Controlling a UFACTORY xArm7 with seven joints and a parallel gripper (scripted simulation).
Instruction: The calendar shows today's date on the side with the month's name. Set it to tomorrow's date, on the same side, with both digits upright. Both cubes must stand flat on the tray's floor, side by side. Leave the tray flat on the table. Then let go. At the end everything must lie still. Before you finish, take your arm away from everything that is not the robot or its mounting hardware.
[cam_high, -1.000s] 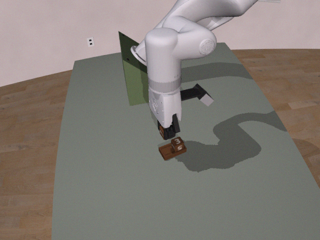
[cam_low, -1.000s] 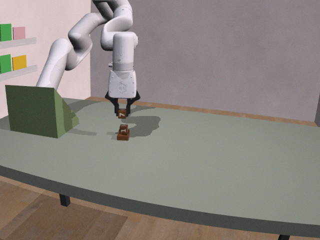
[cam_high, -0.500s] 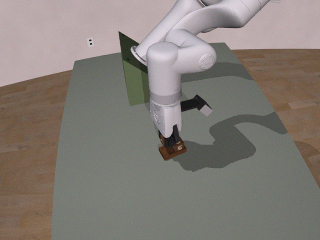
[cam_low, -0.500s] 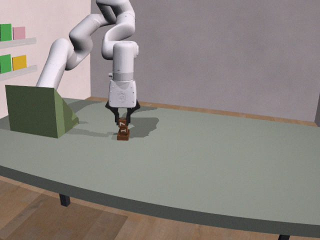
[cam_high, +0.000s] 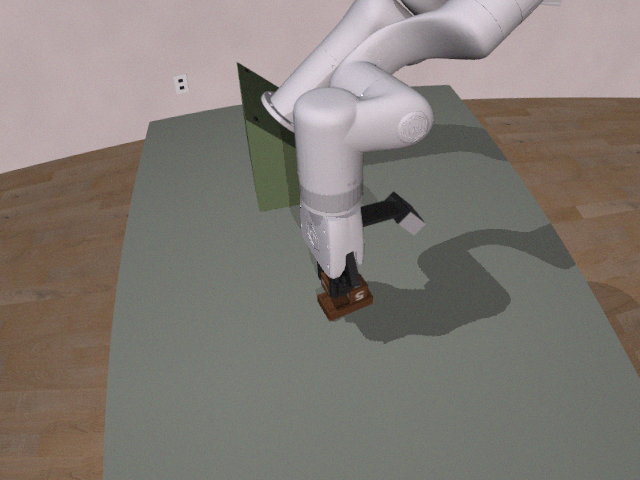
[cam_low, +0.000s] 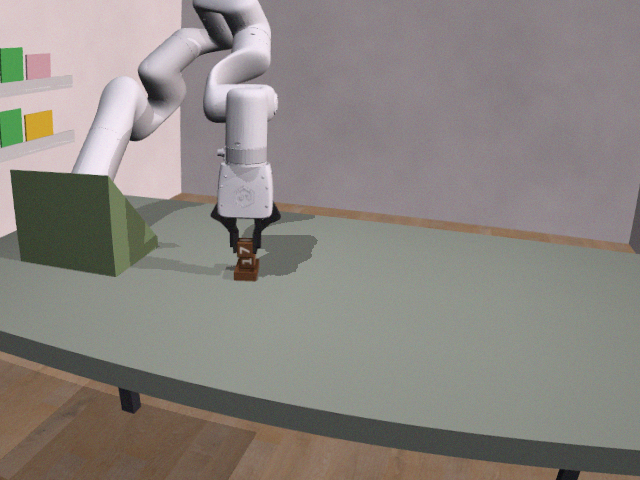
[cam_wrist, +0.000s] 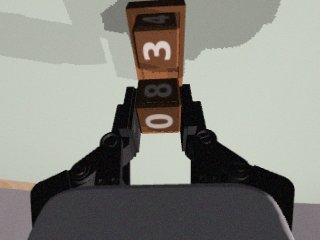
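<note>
My hand is 1 cm above the brown cube. From my hand the other things lie so: tray 6 cm below, 2 cm to the left, 1 cm behind.
</note>
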